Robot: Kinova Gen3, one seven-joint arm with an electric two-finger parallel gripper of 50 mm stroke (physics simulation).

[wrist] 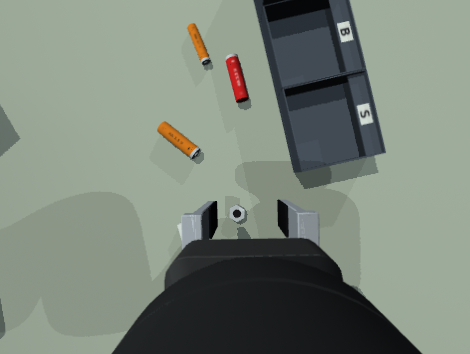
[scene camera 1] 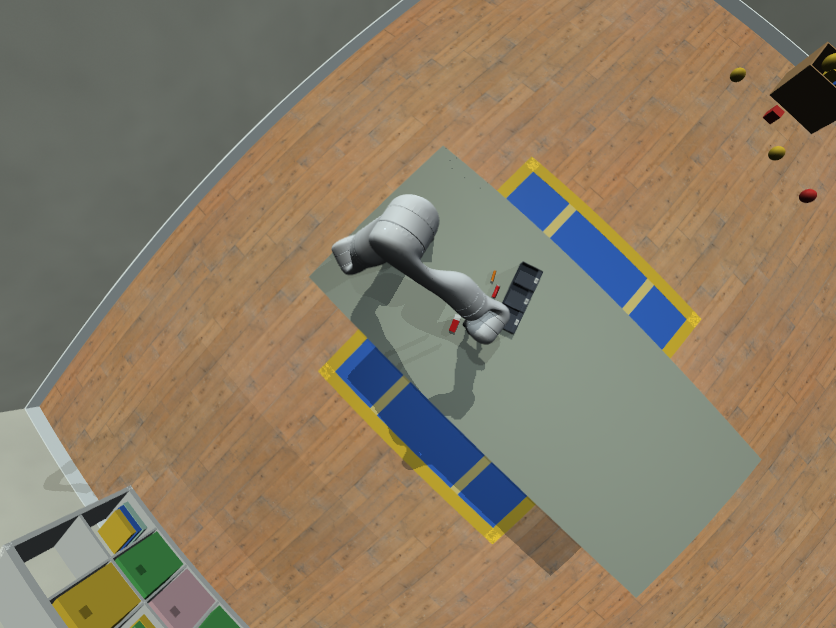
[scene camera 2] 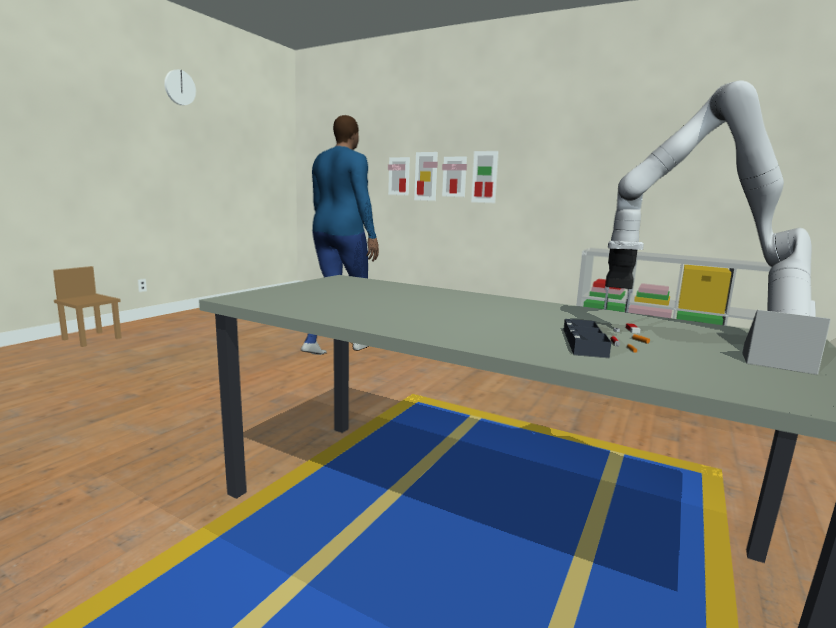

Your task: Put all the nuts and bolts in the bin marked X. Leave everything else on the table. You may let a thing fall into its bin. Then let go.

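Places are measured from the arm's base along level axes (x right, y ahead, z up), in millimetres.
Where they show: gripper, fingertip midpoint: (wrist: 247,213) (scene camera 2: 615,310); arm's base at its link origin: (scene camera 2: 788,333).
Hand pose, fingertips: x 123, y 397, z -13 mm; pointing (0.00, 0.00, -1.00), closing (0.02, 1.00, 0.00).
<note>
Each offset is from my fingertips to the top centre of the thing.
A small grey hex nut @(dy -10, dx +9, dz -55 mm) (wrist: 237,214) lies on the table. My gripper (wrist: 247,213) (scene camera 2: 617,308) is open and empty, a little above the table; in the wrist view the nut shows between the fingertips, nearer the left finger. The arm hides the gripper in scene camera 1. A dark three-part bin tray @(dy +74, dx -163, dz -24 mm) (scene camera 1: 532,289) (scene camera 2: 592,348) (wrist: 286,125) stands close by. Its compartments marked B and S show in the wrist view; the X label does not show there. No bolt can be made out.
A red battery @(dy -4, dx -138, dz -49 mm) (wrist: 237,78) (scene camera 1: 496,291) (scene camera 2: 614,341) and two orange batteries, one nearer @(dy -70, dx -73, dz -49 mm) (wrist: 178,140) (scene camera 2: 640,338) and one farther @(dy -44, dx -179, dz -53 mm) (wrist: 199,44) (scene camera 2: 631,348), lie beside the tray. A red-and-white block @(dy -56, dx +47, dz -50 mm) (scene camera 1: 454,325) (scene camera 2: 632,327) lies near the gripper, mostly hidden behind the left finger in the wrist view.
</note>
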